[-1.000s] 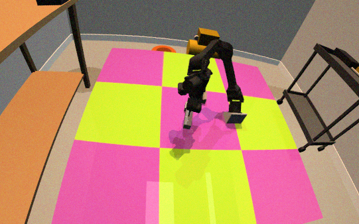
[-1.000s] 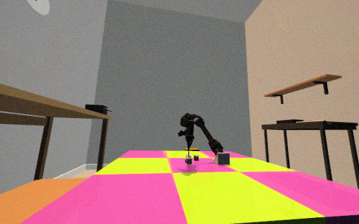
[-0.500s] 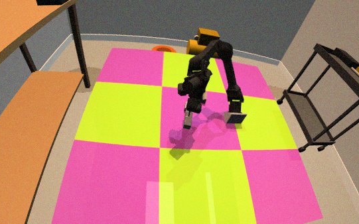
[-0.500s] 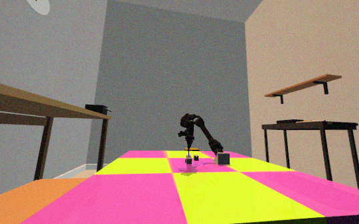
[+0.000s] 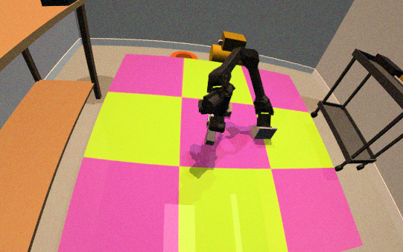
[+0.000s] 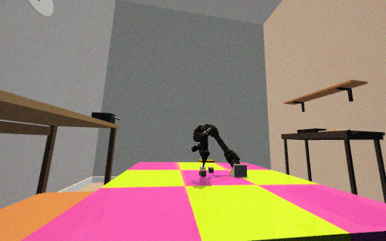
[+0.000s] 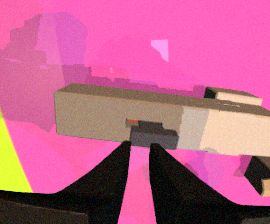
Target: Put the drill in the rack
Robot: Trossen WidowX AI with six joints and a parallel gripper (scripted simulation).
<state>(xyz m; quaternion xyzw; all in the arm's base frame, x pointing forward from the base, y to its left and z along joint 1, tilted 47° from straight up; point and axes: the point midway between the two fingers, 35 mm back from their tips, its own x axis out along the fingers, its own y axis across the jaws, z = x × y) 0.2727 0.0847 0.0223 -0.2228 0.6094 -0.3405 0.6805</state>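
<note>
The key is 4 cm below my gripper tip and 1 cm to the right of it. Round my gripper tip: rack (18 cm to the right, 11 cm behind, 7 cm below); drill (8 cm to the right, 4 cm below, 1 cm behind).
</note>
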